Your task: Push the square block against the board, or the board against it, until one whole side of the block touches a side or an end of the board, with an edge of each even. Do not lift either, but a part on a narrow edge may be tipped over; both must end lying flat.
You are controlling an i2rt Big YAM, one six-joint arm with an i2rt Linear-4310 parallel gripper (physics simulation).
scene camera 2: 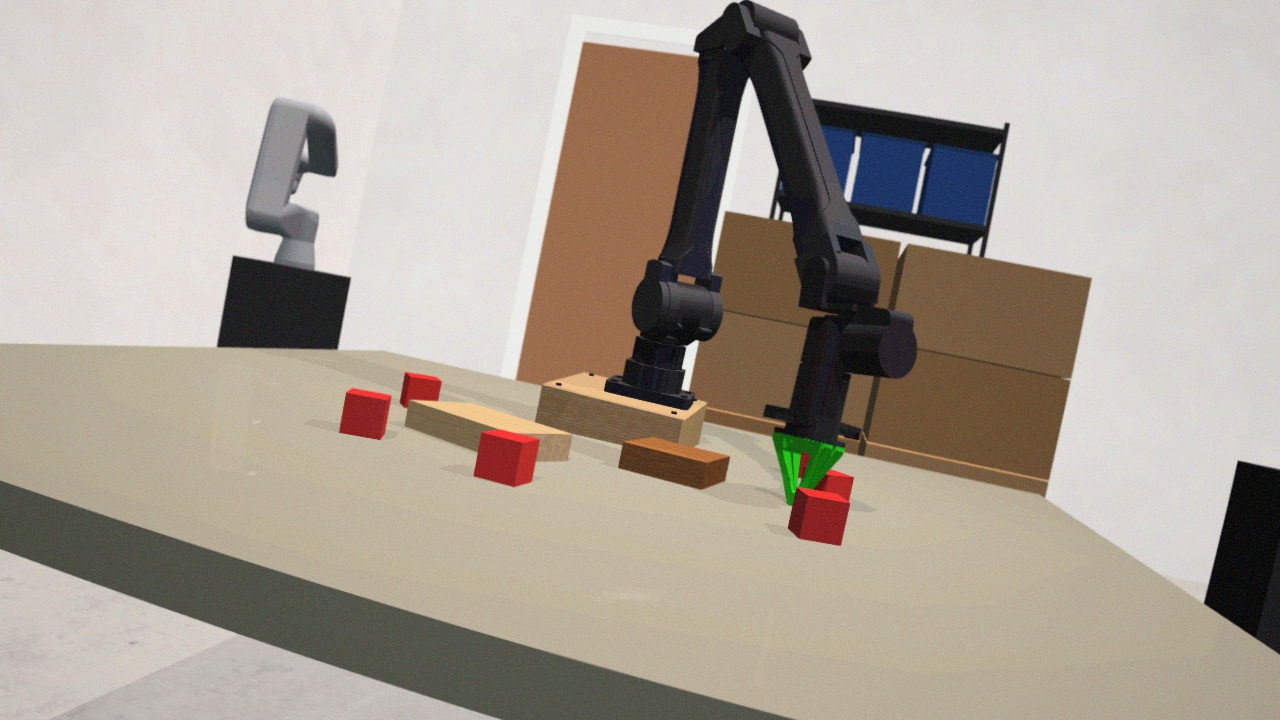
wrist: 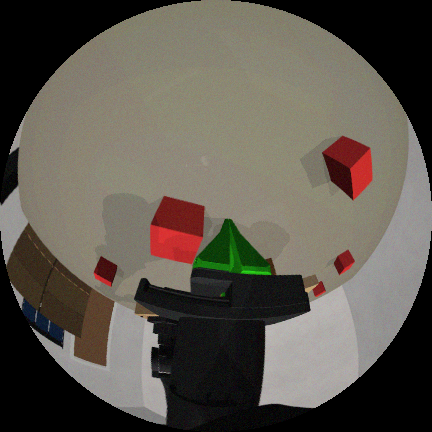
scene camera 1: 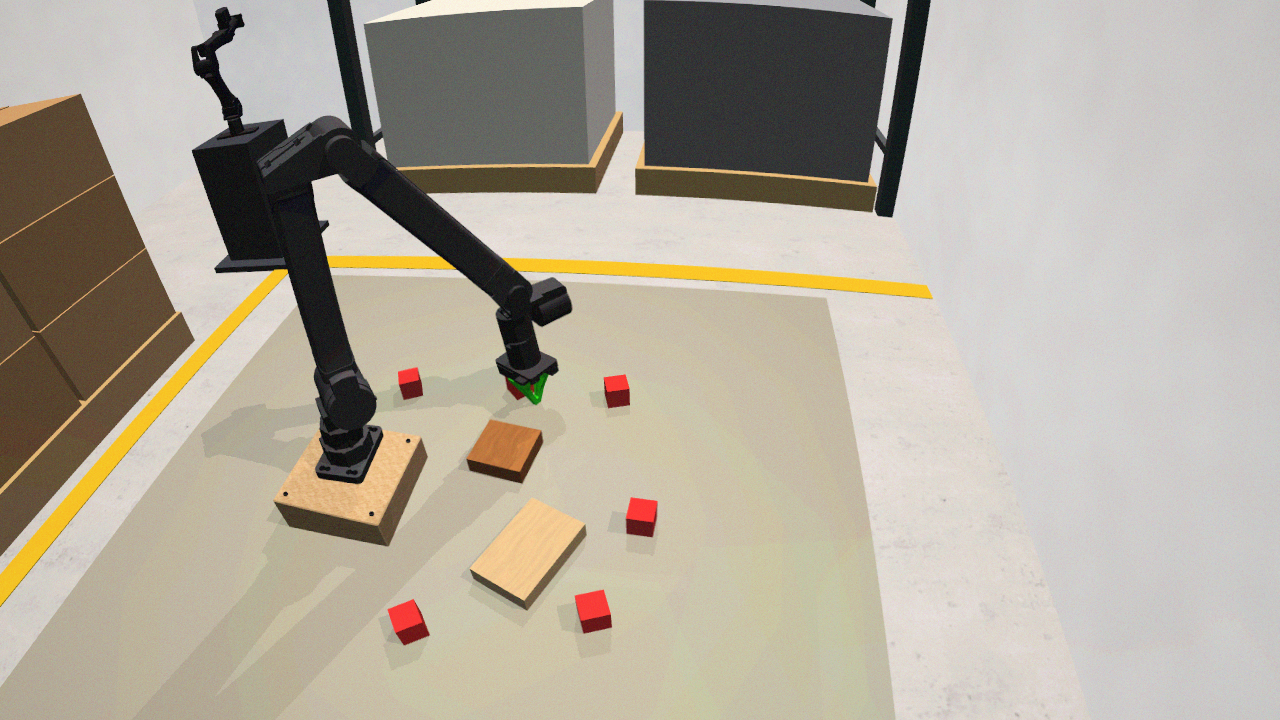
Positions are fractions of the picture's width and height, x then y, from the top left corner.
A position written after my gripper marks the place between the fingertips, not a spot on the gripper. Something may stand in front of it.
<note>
A board (scene camera 1: 0.41,0.78) and a square block (scene camera 2: 0.54,0.65) rest on the table. Further things: my gripper (scene camera 2: 0.62,0.70).
The square block shows as well in scene camera 1 (scene camera 1: 0.40,0.63). The board also shows in scene camera 2 (scene camera 2: 0.36,0.59). My gripper also shows in the wrist view (wrist: 0.52,0.52).
</note>
